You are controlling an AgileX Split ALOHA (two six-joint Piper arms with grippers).
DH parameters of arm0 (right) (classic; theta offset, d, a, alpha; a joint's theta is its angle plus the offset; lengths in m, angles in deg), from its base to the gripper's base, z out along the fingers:
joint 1: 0 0.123 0 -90
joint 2: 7.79 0 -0.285 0
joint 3: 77.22 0 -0.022 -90
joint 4: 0 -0.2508 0 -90
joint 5: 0 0 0.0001 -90
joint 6: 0 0.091 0 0
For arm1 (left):
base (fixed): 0 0 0 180
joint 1: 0 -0.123 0 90
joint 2: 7.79 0 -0.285 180
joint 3: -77.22 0 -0.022 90
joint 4: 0 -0.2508 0 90
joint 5: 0 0 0.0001 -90
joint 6: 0 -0.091 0 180
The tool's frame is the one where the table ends.
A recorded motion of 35 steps. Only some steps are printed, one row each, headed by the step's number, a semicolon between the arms.
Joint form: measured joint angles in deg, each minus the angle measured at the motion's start. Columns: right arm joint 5, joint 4, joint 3, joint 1, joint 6, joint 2; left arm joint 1, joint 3, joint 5, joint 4, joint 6, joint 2.
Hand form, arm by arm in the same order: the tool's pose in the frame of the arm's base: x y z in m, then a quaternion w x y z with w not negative. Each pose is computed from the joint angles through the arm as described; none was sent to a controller.
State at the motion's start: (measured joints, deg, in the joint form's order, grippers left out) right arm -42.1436 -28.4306 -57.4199 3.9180 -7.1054 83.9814; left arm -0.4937 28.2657 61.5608 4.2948 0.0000 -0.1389
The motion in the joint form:
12: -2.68 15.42 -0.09 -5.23 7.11 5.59; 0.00 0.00 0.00 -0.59 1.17 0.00
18: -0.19 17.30 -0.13 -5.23 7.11 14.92; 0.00 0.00 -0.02 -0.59 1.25 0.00
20: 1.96 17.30 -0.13 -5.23 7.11 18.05; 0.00 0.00 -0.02 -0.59 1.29 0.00
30: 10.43 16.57 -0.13 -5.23 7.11 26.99; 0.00 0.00 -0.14 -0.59 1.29 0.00
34: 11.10 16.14 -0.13 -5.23 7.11 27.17; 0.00 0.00 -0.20 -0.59 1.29 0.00
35: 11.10 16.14 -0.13 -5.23 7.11 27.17; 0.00 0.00 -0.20 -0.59 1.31 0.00
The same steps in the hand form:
12: 0.2990 0.0076 0.2260 0.15736 0.07806 0.98035 0.08972; -0.0050 -0.0052 0.2745 0.51333 -0.01105 0.85739 -0.03532
18: 0.3155 0.0046 0.1767 0.09885 0.07629 0.98964 0.07093; -0.0050 -0.0052 0.2745 0.51345 -0.01165 0.85730 -0.03568
20: 0.3213 0.0040 0.1599 0.09034 0.07954 0.99040 0.06796; -0.0050 -0.0052 0.2745 0.51344 -0.01195 0.85729 -0.03586
30: 0.3364 0.0021 0.1108 0.08613 0.09428 0.98995 0.06068; -0.0049 -0.0052 0.2746 0.51434 -0.01198 0.85675 -0.03587
34: 0.3374 0.0023 0.1100 0.09035 0.09774 0.98915 0.06222; -0.0049 -0.0052 0.2747 0.51478 -0.01199 0.85648 -0.03588
35: 0.3374 0.0023 0.1100 0.09035 0.09774 0.98915 0.06222; -0.0049 -0.0052 0.2747 0.51478 -0.01214 0.85648 -0.03596

